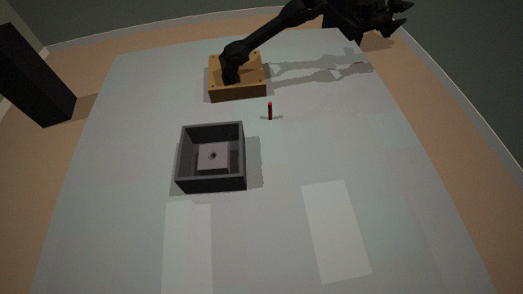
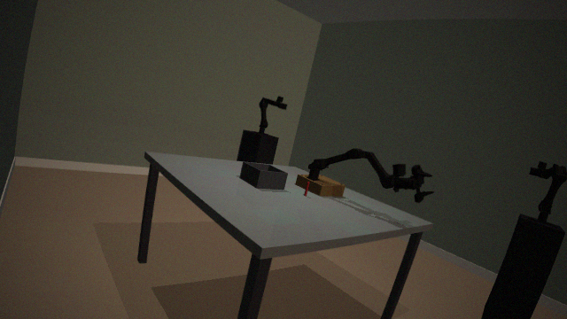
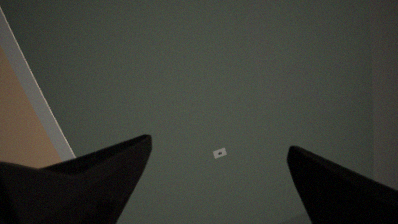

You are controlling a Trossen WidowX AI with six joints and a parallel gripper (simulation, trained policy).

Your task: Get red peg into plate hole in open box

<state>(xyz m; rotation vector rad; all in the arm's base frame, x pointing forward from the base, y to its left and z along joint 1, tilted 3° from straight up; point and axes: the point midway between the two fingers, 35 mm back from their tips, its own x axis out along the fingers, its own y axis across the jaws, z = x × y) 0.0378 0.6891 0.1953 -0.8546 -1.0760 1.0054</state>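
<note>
Now: the red peg 140 mm ahead of my gripper tip, 630 mm to the right of it and 220 mm below it. The rest, counted from my gripper tip: dark box 260 mm ahead, 860 mm to the right, 240 mm below; then plate 260 mm ahead, 860 mm to the right, 220 mm below.
</note>
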